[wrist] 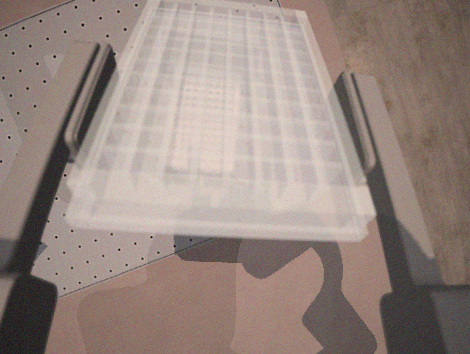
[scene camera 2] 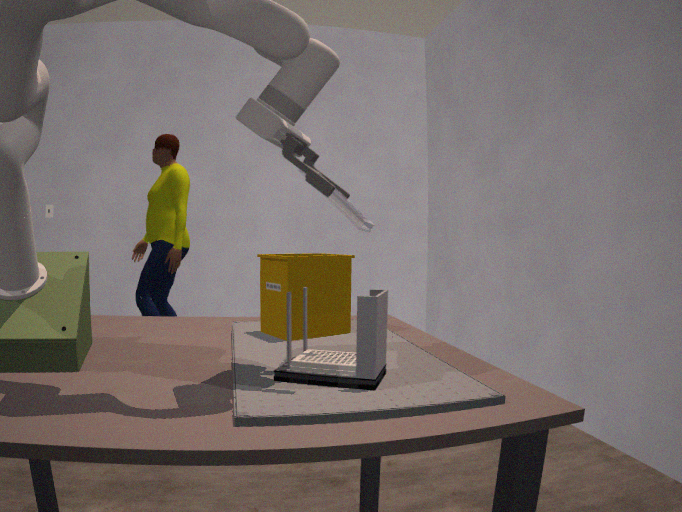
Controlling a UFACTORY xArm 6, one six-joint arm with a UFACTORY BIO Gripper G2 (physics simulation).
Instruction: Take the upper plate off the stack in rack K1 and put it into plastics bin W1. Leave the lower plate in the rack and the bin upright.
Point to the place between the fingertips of my gripper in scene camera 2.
At 339, 195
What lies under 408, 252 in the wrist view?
My gripper.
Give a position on a yellow plastics bin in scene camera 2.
327, 277
